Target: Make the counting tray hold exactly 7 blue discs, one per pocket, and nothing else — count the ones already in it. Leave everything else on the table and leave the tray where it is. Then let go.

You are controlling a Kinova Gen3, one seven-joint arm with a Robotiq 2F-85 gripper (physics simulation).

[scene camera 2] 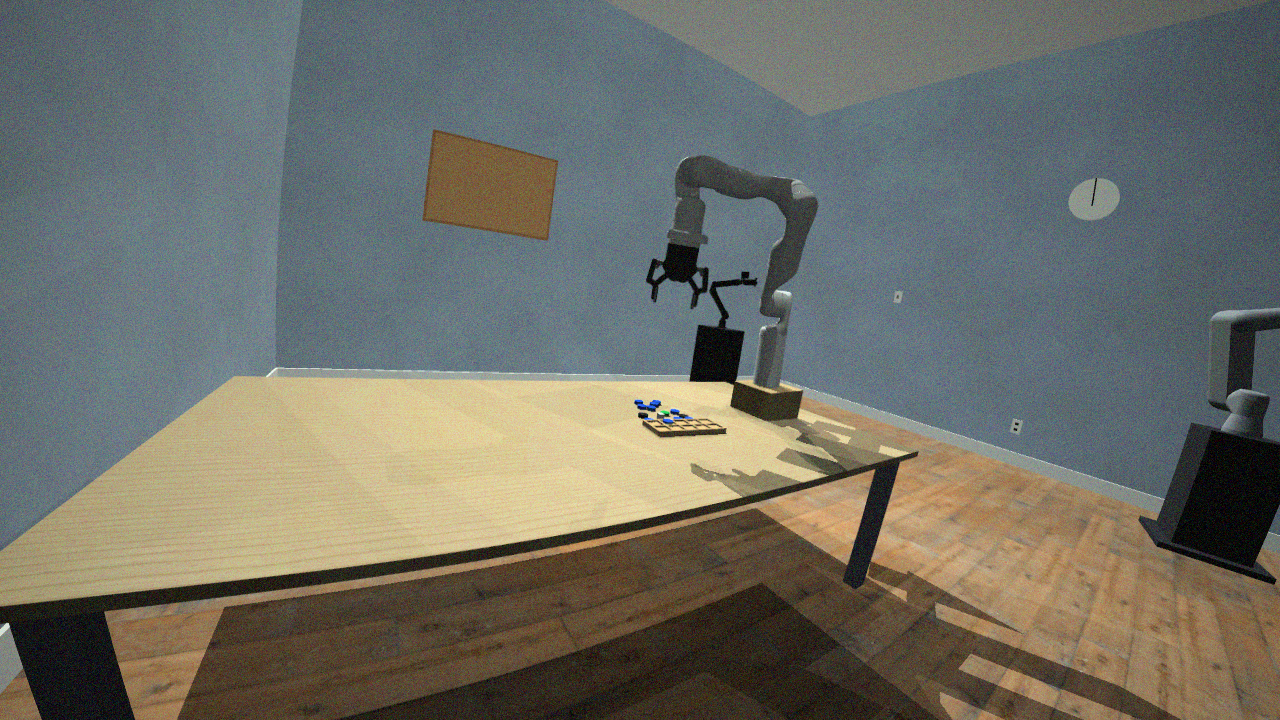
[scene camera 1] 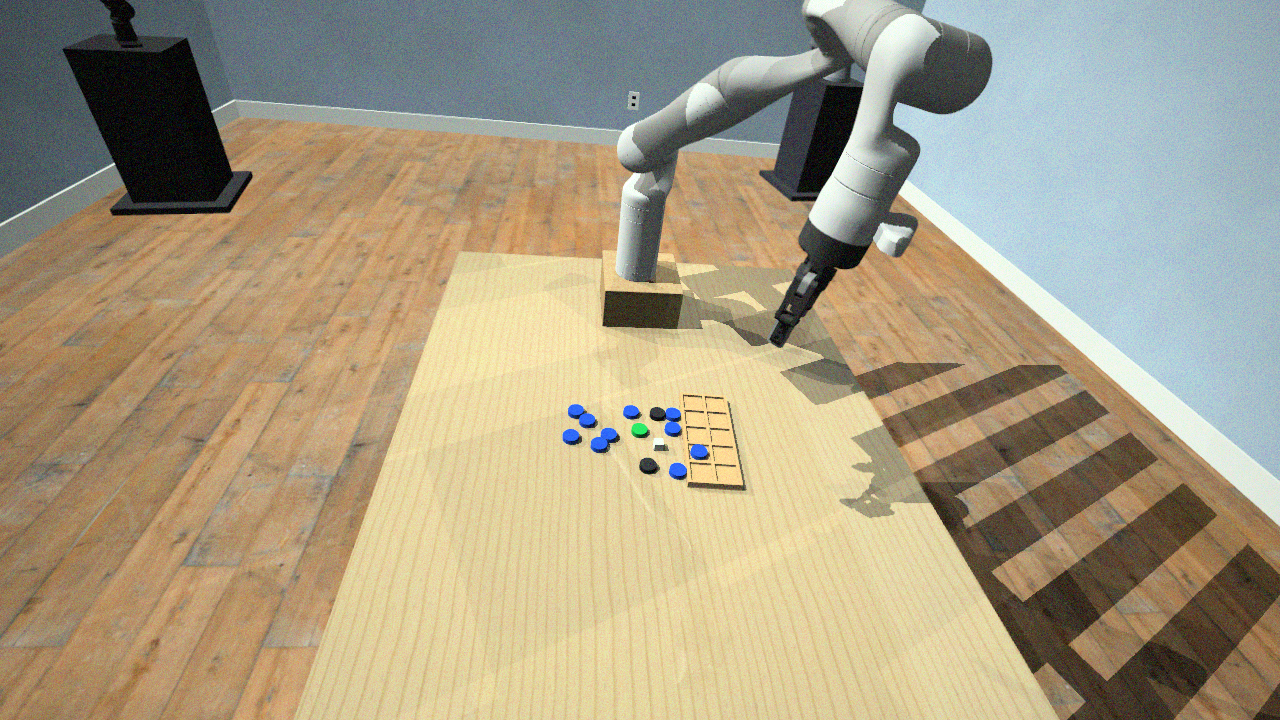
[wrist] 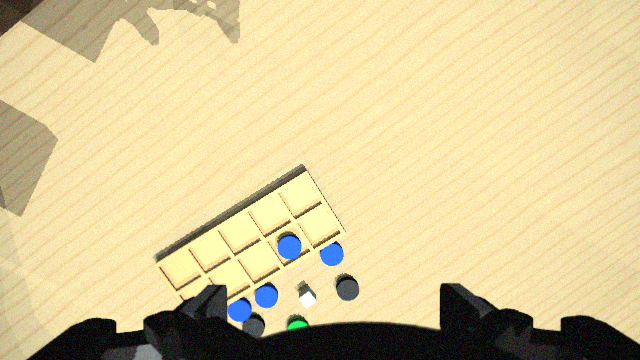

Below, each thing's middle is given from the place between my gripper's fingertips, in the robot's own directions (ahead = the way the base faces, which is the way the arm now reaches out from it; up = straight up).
I see the wooden counting tray [scene camera 1: 705,419] 120 mm behind my hand and 320 mm below it.
